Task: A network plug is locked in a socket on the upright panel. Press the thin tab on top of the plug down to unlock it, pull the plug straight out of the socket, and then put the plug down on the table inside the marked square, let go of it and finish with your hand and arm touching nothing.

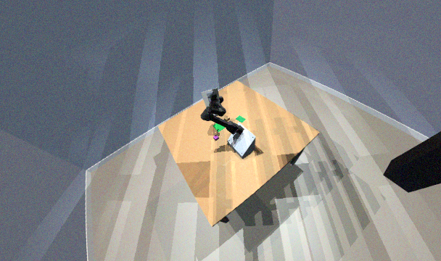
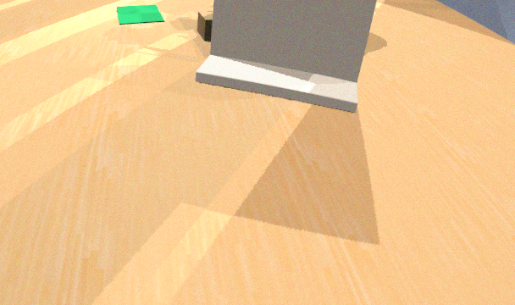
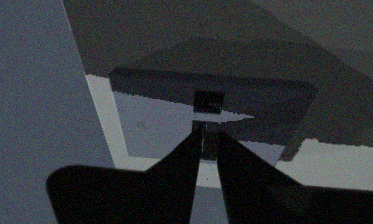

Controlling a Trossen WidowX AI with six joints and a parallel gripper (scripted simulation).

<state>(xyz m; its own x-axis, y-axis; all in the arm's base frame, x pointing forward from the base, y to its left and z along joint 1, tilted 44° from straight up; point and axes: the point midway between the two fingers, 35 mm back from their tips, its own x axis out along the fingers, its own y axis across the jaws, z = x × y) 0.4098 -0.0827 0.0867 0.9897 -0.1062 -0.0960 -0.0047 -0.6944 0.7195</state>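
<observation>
The green marked square is 140 mm behind my gripper tip, 50 mm to the left of it and 300 mm below it. From my gripper tip the other things lie so: network plug right at my gripper tip; grey upright panel 20 mm ahead, 10 mm to the right, 120 mm below.
</observation>
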